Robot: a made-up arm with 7 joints. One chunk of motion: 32 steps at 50 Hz.
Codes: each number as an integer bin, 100 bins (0 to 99) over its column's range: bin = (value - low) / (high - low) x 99, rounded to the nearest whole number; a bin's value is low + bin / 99 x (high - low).
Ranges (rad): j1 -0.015..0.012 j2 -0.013..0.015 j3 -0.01..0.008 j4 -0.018..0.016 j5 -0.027..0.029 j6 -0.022..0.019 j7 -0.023..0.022
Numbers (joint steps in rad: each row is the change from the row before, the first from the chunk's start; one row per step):
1: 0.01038 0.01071 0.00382 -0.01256 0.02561 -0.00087 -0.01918
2: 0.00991 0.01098 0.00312 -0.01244 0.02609 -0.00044 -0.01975
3: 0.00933 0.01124 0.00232 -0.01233 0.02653 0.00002 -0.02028
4: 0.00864 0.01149 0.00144 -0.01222 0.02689 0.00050 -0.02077
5: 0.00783 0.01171 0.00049 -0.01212 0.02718 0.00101 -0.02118
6: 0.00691 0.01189 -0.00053 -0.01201 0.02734 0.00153 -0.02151
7: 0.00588 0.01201 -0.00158 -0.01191 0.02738 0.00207 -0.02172
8: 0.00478 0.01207 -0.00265 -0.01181 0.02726 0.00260 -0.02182
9: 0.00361 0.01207 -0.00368 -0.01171 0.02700 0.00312 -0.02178
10: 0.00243 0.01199 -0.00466 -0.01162 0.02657 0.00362 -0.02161
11: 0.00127 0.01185 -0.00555 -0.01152 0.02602 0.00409 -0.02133
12: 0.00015 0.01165 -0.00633 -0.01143 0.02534 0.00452 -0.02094
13: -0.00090 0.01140 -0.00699 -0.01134 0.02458 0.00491 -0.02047
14: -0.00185 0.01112 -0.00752 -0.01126 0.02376 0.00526 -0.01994
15: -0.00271 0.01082 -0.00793 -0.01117 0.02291 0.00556 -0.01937
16: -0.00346 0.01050 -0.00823 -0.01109 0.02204 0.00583 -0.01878
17: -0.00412 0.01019 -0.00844 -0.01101 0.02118 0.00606 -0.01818
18: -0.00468 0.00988 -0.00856 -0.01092 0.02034 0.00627 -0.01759
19: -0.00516 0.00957 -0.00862 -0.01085 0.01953 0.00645 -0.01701
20: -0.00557 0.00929 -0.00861 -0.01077 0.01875 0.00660 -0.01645
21: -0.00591 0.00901 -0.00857 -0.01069 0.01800 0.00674 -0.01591
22: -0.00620 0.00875 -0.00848 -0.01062 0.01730 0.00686 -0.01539
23: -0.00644 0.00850 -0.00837 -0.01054 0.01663 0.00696 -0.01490
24: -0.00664 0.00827 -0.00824 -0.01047 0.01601 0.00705 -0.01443
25: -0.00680 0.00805 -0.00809 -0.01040 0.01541 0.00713 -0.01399
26: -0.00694 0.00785 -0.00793 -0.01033 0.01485 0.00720 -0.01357
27: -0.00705 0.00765 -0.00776 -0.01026 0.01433 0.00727 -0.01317
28: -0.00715 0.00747 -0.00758 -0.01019 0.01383 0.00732 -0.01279
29: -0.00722 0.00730 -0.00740 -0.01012 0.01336 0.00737 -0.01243
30: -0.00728 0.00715 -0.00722 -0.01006 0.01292 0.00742 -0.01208
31: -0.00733 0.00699 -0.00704 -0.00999 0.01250 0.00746 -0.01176
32: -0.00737 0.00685 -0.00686 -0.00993 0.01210 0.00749 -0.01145
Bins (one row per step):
1: 93 84 76 16 93 51 8
2: 91 85 72 16 94 52 7
3: 89 86 68 17 95 53 6
4: 87 87 63 17 95 54 5
5: 84 87 58 17 96 56 4
6: 80 88 52 17 96 57 3
7: 77 88 46 18 96 58 3
8: 73 89 40 18 96 59 3
9: 68 89 35 18 95 61 3
10: 64 88 29 19 95 62 3
11: 60 88 24 19 94 63 4
12: 56 87 20 19 93 64 5
13: 52 86 17 19 91 65 6
14: 48 85 14 20 90 66 7
15: 45 84 11 20 88 67 8
16: 42 83 10 20 87 67 9
17: 40 82 9 20 85 68 11
18: 38 81 8 21 84 68 12
19: 36 80 8 21 82 69 13
20: 35 79 8 21 81 69 14
21: 33 78 8 21 80 69 16
22: 32 77 8 21 78 70 17
23: 31 76 9 22 77 70 18
24: 31 75 10 22 76 70 19
25: 30 74 11 22 75 70 20
26: 30 74 11 22 74 71 21
27: 29 73 12 23 73 71 22
28: 29 72 13 23 72 71 22
29: 29 72 14 23 71 71 23
30: 28 71 15 23 71 71 24
31: 28 71 16 23 70 71 25
32: 28 70 17 23 69 71 25

